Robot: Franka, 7 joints.
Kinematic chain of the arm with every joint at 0, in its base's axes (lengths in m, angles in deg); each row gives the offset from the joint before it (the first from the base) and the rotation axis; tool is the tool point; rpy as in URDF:
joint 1: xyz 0 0 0.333 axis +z
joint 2: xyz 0 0 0 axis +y
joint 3: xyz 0 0 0.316 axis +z
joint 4: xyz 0.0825 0 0 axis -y
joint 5: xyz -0.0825 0 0.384 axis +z
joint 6: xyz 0 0 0 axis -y
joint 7: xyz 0.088 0 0 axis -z
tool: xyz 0 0 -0.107 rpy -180 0 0
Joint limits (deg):
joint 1: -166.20..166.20
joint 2: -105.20..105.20
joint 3: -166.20..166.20
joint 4: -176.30..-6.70
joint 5: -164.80..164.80
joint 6: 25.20..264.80
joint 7: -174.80..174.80
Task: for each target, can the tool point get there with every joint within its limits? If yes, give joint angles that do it. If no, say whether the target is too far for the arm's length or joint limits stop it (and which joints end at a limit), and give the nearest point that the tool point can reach.
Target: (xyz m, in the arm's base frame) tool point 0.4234 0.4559 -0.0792
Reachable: yes | joints 22.22 77.81 22.78 -81.64 -101.79 157.42 -136.81
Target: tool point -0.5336 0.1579 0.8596
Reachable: yes | joints -45.09 -48.25 -46.88 -35.87 80.10 217.17 -123.16
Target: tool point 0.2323 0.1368 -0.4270
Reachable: no: joint limits stop it (at a limit: joint 2) | nearest point 0.2336 0.1376 -0.3606 | short by 0.066 m
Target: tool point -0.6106 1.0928 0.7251
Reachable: no: too far | nearest point -0.3993 0.7147 0.5894 | short by 0.454 m
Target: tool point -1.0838 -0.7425 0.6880
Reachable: no: too far | nearest point -0.6832 -0.4681 0.5568 | short by 0.503 m
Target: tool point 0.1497 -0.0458 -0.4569
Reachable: no: joint limits stop it (at a limit: joint 2) | nearest point 0.1703 -0.0521 -0.3502 | short by 0.109 m
